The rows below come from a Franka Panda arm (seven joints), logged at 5 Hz.
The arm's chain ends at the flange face. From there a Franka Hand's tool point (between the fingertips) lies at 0.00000 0.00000 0.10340 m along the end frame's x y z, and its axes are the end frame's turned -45 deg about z.
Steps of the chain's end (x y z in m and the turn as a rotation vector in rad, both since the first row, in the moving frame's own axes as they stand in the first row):
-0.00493, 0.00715, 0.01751, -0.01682, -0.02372, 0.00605
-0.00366, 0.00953, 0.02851, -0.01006, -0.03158, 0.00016
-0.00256, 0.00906, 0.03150, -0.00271, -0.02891, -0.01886
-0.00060, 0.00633, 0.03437, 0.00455, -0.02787, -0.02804
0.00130, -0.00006, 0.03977, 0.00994, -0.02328, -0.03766
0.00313, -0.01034, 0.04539, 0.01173, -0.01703, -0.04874
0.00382, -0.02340, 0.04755, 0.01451, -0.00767, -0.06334
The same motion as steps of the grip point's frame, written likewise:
-0.01150, 0.00106, 0.01747, 0.00488, -0.02867, 0.00605
-0.01237, 0.00258, 0.02845, 0.01522, -0.02944, 0.00016
-0.01055, 0.00270, 0.03146, 0.01853, -0.02236, -0.01886
-0.00664, 0.00171, 0.03433, 0.02292, -0.01649, -0.02804
-0.00006, -0.00153, 0.03974, 0.02349, -0.00943, -0.03766
0.00909, -0.00719, 0.04537, 0.02034, -0.00375, -0.04874
0.01970, -0.01548, 0.04754, 0.01568, 0.00484, -0.06334

